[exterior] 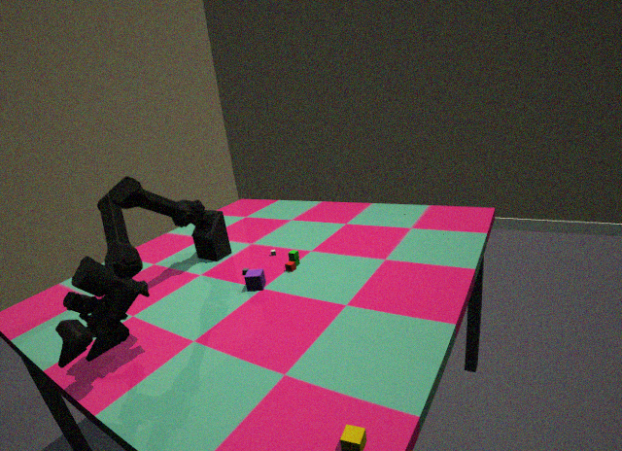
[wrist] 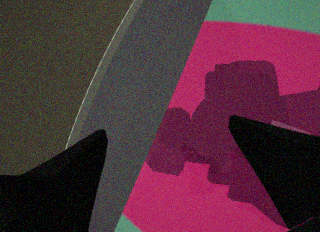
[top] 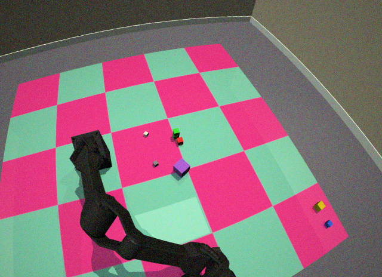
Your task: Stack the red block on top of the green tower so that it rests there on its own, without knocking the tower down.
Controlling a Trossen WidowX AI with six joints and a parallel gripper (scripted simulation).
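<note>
The red block lies 59 cm to the left of my gripper tip, 18 cm ahead of it and 4 cm below it. Round my gripper tip: small grey block 53 cm to the left, 5 cm ahead, 4 cm below; then purple cube 47 cm to the left, 14 cm ahead, 3 cm below; then blue block 57 cm ahead, 4 cm below, 1 cm to the left.
</note>
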